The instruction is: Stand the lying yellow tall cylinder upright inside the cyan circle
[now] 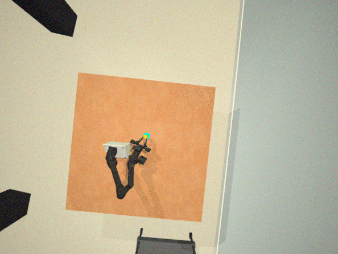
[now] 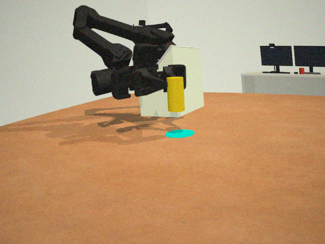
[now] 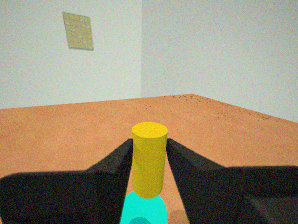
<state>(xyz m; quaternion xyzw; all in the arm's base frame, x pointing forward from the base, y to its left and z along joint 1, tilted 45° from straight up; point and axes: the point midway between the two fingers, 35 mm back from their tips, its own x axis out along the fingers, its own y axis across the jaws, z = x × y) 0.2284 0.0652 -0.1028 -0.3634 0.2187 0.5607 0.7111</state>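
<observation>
The cyan circle is 10 cm below my gripper tip. Also, from my gripper tip: yellow tall cylinder: 2 cm below.
</observation>
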